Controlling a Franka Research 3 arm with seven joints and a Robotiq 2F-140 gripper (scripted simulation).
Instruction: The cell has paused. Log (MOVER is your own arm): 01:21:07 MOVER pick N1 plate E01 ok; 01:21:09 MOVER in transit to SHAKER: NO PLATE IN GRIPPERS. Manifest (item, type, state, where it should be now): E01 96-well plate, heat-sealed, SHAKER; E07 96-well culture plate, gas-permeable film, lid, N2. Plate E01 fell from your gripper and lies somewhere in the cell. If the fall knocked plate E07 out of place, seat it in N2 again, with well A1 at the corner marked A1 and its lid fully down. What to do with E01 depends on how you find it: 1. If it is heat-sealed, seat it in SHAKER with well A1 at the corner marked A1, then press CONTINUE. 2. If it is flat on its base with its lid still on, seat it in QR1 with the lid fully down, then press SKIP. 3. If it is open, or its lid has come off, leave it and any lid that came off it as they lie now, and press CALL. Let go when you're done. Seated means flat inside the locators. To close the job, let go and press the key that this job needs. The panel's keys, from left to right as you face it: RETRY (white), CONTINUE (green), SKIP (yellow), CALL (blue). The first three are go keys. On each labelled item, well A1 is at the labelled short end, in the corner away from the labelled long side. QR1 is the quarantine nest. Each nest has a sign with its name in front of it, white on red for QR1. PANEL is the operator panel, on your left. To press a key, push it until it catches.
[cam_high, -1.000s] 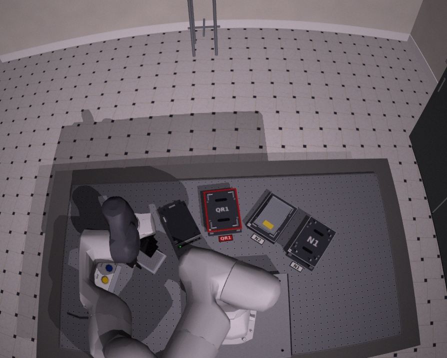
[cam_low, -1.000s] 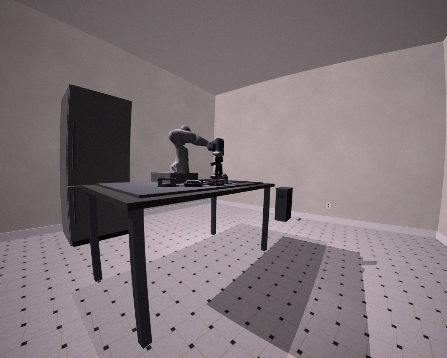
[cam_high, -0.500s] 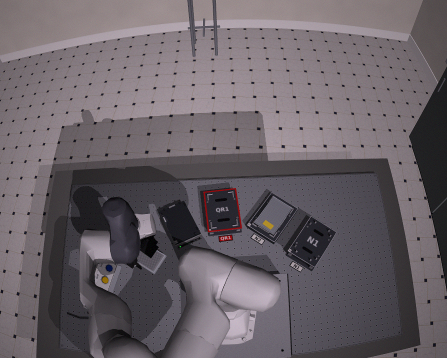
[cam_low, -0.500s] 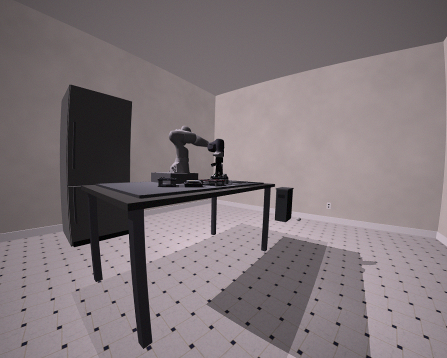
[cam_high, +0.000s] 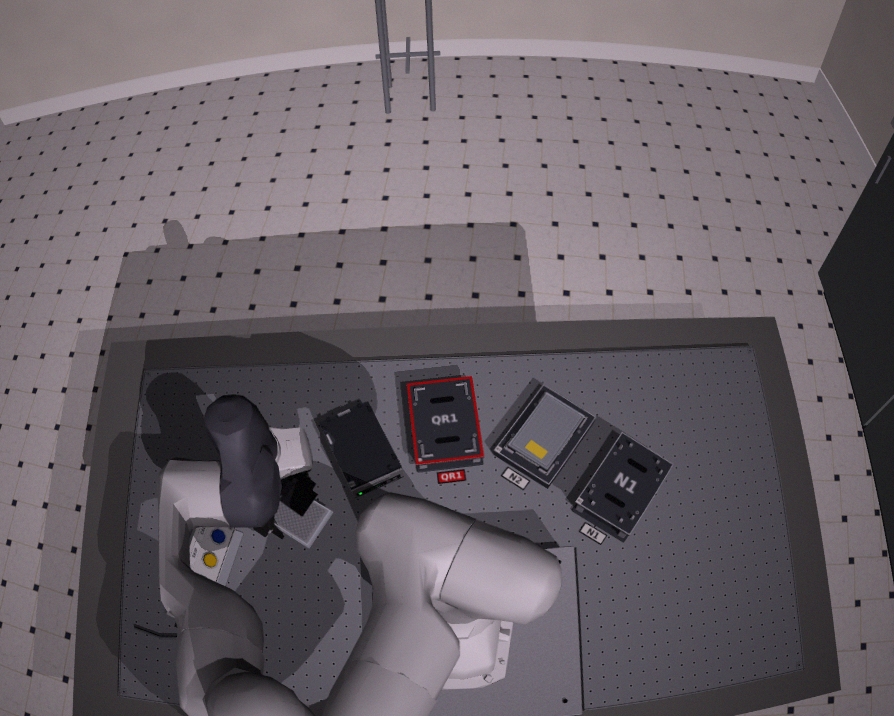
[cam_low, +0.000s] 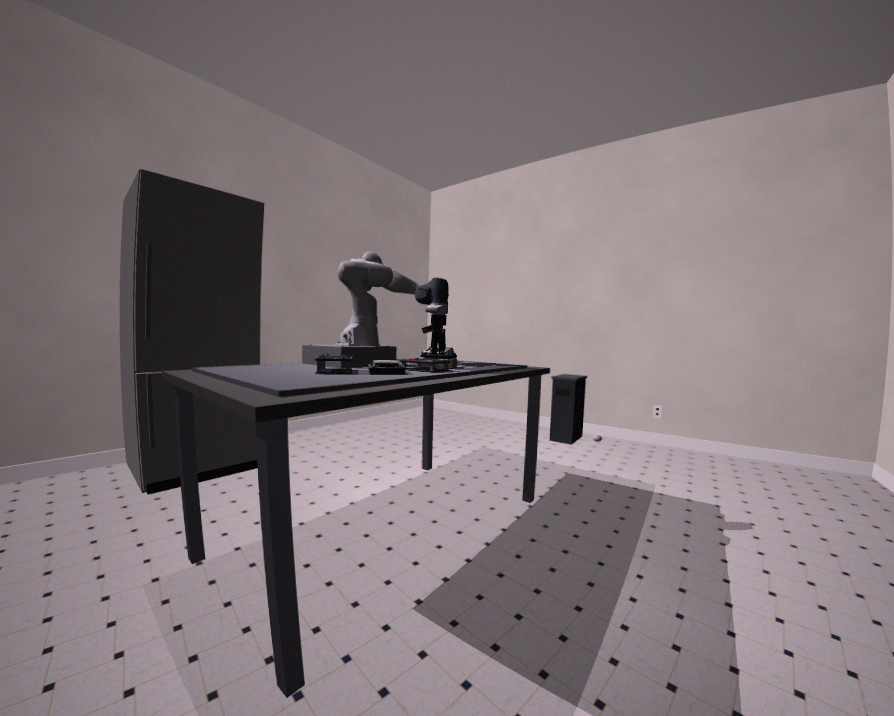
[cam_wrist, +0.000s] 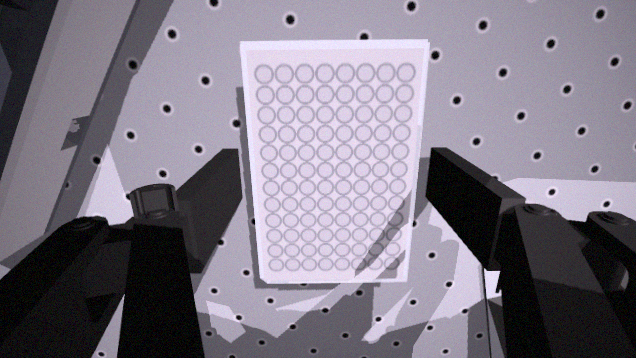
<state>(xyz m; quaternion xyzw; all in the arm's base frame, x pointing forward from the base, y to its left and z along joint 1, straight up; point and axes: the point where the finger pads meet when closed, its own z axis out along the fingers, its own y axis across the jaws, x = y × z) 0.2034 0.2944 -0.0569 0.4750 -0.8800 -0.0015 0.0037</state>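
My hand is 2 cm above the plate E01. The rest, counted from my hand: blue key: 7 cm behind, 13 cm to the left, 4 cm above; yellow key: 12 cm behind, 14 cm to the left, 4 cm above; green continue key: 16 cm behind, 16 cm to the left, 4 cm above.
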